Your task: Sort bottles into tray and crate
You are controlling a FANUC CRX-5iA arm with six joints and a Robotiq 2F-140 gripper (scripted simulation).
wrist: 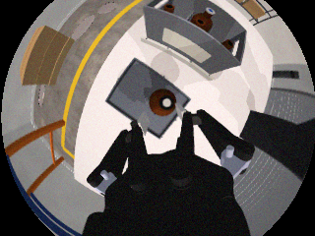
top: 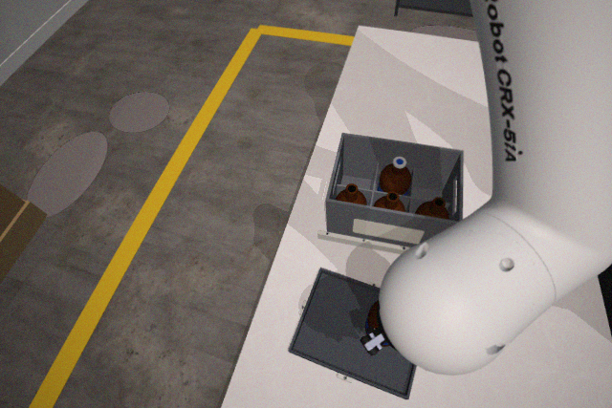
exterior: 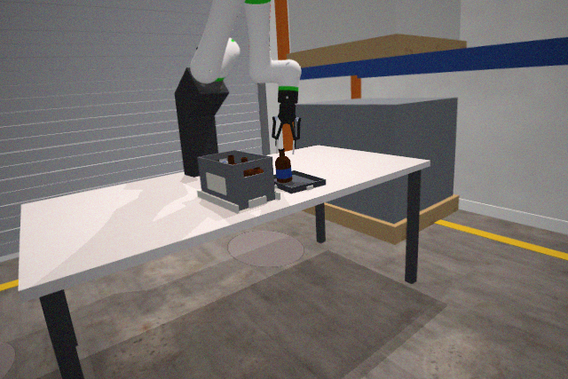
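Right now the grey crate is 29 cm to the right of my hand, 8 cm below it and 8 cm ahead of it. From my hand the other things lie so: flat tray: 15 cm below, 5 cm ahead.
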